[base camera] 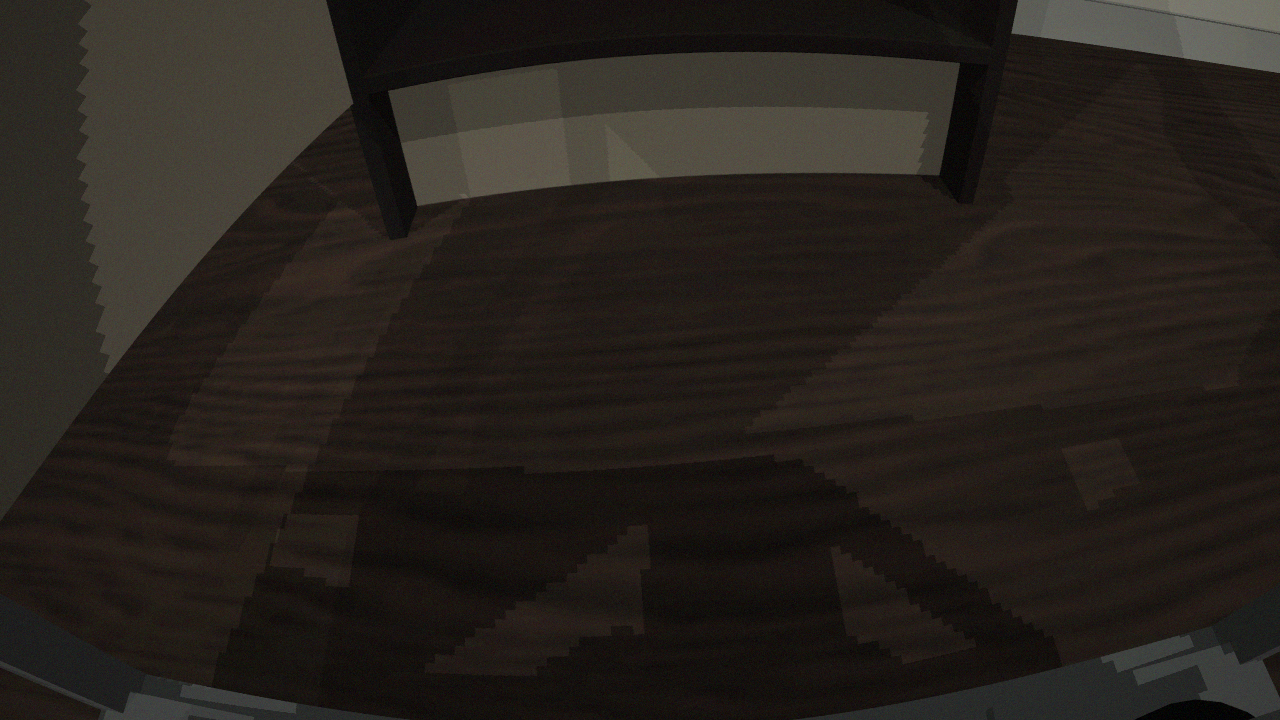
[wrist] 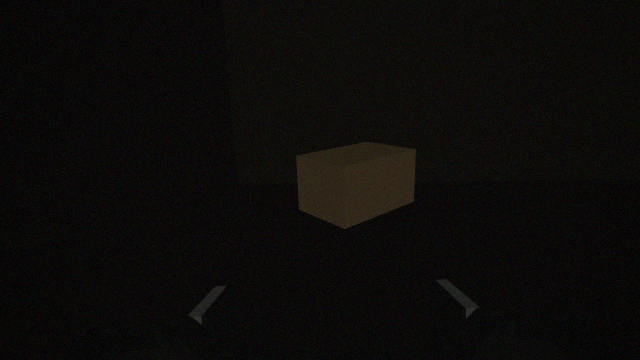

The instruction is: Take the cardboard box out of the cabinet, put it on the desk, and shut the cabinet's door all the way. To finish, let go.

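Frame: origin at the arm's base, x ahead, y left, z up, level; centimetres.
Seen in the pictures: gripper, fingertip midpoint: (wrist: 331, 305).
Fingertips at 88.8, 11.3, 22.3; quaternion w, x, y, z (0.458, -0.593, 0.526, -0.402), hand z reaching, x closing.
Observation:
A point is followed by its place in that frame, as x, y, z.
The cardboard box (wrist: 356, 187) {102.3, 10.6, 23.5} is a plain brown block in the middle of the wrist view, turned with one corner towards me. It rests on a very dark surface inside what looks like the cabinet, with a dim back wall behind it. My gripper (wrist: 331, 305) {88.8, 11.3, 22.3} is open and empty; its fingertips stand wide apart, nearer than the box and lower in the view, touching nothing. The dark cabinet (base camera: 680, 42) {59.5, -2.5, -23.7} shows at the top of the base camera view, with its lower edge and two front legs. Its door and the desk do not show.
A dark wood floor (base camera: 626, 295) {48.7, 2.5, -39.7} lies between my base and the cabinet legs. A pale wall (base camera: 205, 116) {43.2, 26.4, -17.3} runs along the left, and a light baseboard (base camera: 1118, 40) {119.1, -93.1, -38.0} shows at the top right. Grey parts of my base show along the bottom edge of the base camera view.

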